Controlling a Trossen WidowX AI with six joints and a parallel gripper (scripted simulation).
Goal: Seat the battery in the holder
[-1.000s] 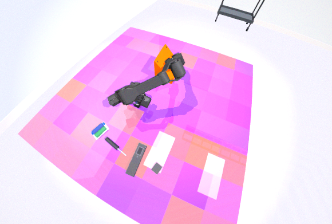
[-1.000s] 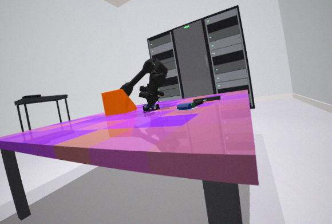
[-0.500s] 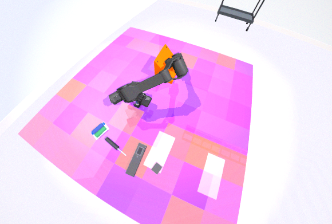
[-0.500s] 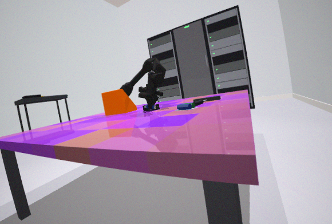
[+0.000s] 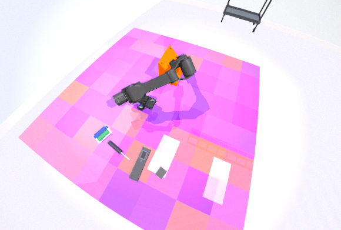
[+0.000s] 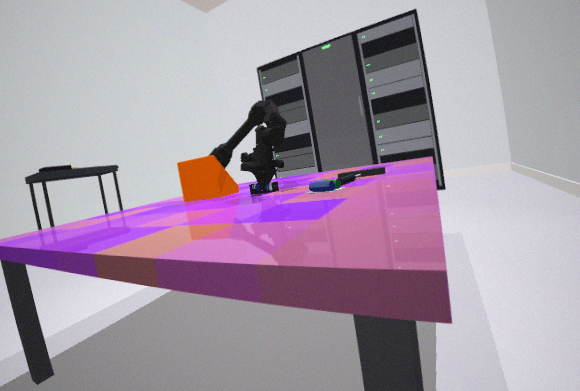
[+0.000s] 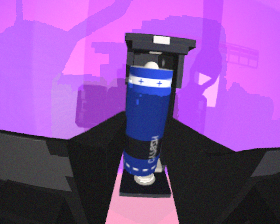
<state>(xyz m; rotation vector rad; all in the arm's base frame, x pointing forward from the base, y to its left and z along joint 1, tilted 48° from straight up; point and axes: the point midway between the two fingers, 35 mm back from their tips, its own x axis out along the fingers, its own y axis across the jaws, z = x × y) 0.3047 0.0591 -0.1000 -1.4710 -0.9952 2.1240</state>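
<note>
The battery lies 1 cm above my gripper tip. Round my gripper tip: white tray 28 cm ahead, 8 cm to the right; grey remote 29 cm ahead, 19 cm to the left; screwdriver 30 cm ahead, 7 cm to the left.
</note>
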